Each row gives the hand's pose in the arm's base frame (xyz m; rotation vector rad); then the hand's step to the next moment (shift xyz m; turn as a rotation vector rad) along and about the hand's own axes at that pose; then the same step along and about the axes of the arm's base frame.
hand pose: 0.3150 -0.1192 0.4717 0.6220 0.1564 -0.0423
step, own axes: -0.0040 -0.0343 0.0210 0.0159 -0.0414 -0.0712
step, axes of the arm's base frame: -0.0041 -0.0401 -0.0023 0.0026 0.0080 -0.0835
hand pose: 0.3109 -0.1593 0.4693 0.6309 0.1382 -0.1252
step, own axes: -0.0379 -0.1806 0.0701 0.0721 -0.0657 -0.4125
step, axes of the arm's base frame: -0.0595 -0.1834 -0.0421 0.0232 0.1874 -0.3795
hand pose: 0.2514 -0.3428 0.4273 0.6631 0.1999 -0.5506
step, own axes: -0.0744 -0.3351 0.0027 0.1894 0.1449 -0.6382
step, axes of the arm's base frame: -0.2446 -0.1890 -0.1492 0.2353 0.4180 -0.4838
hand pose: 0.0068 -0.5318 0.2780 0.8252 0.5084 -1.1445
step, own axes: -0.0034 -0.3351 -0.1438 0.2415 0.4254 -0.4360
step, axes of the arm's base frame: -0.3069 0.0559 -0.1889 0.5052 0.2777 -0.3115
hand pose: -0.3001 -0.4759 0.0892 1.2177 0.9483 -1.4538
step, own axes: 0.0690 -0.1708 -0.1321 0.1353 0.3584 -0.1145
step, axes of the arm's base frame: -0.1392 0.1502 -0.0971 0.3719 0.0053 -0.1466
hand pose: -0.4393 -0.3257 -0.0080 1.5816 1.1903 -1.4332
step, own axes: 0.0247 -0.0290 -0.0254 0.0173 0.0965 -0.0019
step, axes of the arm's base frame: -0.0186 0.0379 -0.0177 0.0903 -0.0286 -0.0253
